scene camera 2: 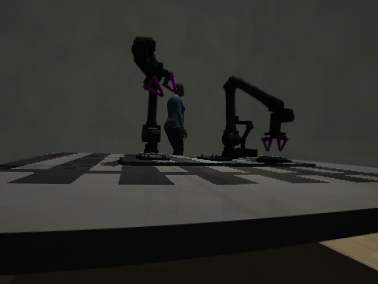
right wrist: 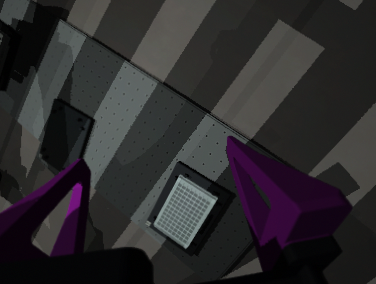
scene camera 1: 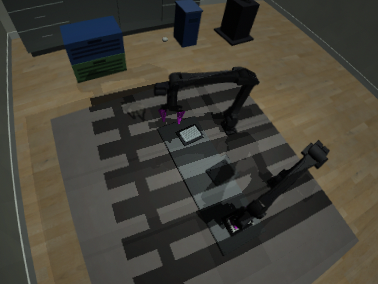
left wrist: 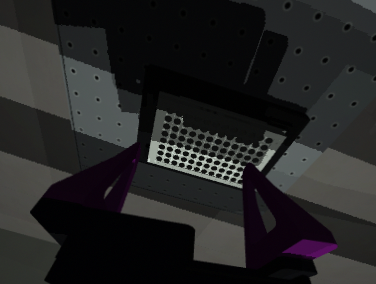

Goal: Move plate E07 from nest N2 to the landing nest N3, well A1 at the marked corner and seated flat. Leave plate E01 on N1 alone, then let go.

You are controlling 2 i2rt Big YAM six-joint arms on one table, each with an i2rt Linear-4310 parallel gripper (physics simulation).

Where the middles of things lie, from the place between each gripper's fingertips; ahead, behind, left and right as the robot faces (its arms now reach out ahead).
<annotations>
I see my left gripper 20 mm past the black square plate [left wrist: 156, 79], 10 mm to the right of it and 50 mm above it.
Right now my right hand is 64 cm to the right of the black square plate, 26 cm above it and 9 cm past it.
</annotations>
